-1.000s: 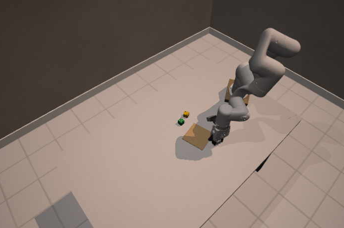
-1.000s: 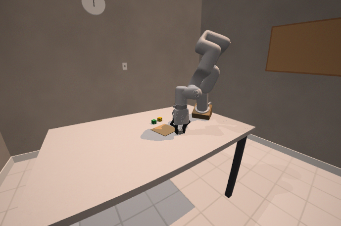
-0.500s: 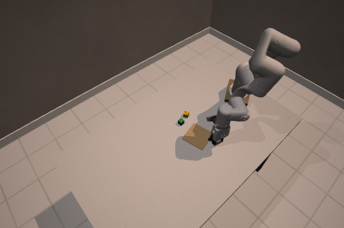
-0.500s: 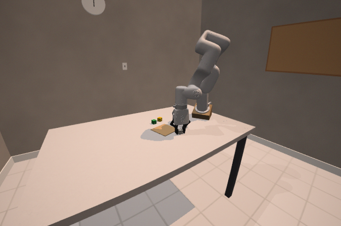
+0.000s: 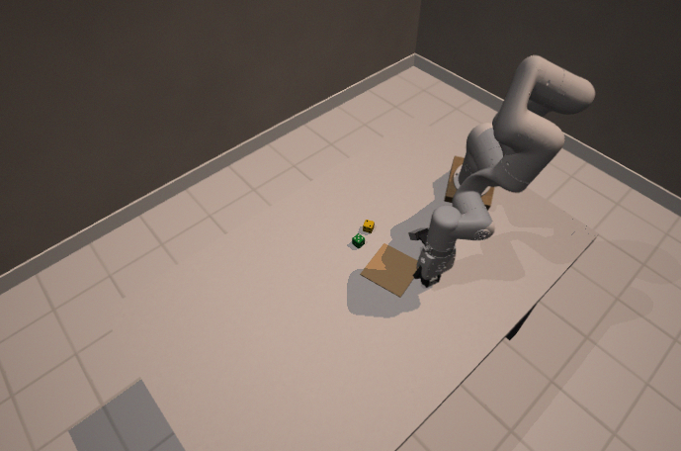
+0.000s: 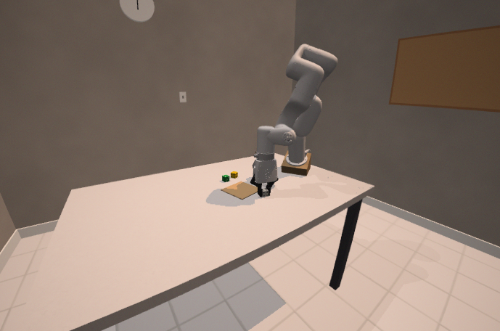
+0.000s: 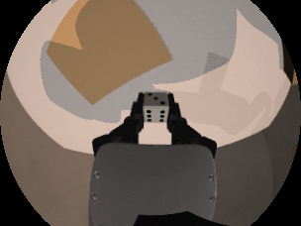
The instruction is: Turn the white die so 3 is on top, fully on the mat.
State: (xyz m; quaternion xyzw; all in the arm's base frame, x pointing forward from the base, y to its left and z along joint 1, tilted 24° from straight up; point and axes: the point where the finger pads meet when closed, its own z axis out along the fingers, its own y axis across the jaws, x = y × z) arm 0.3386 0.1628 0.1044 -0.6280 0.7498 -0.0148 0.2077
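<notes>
My hand is 7 cm short of the mat, 10 cm to the left of it and 2 cm above it. From my hand the other things lie so: yellow die (3 cm ahead, 26 cm to the right, 1 cm below); green die (9 cm ahead, 23 cm to the right, 1 cm below); white die (1 cm below).
</notes>
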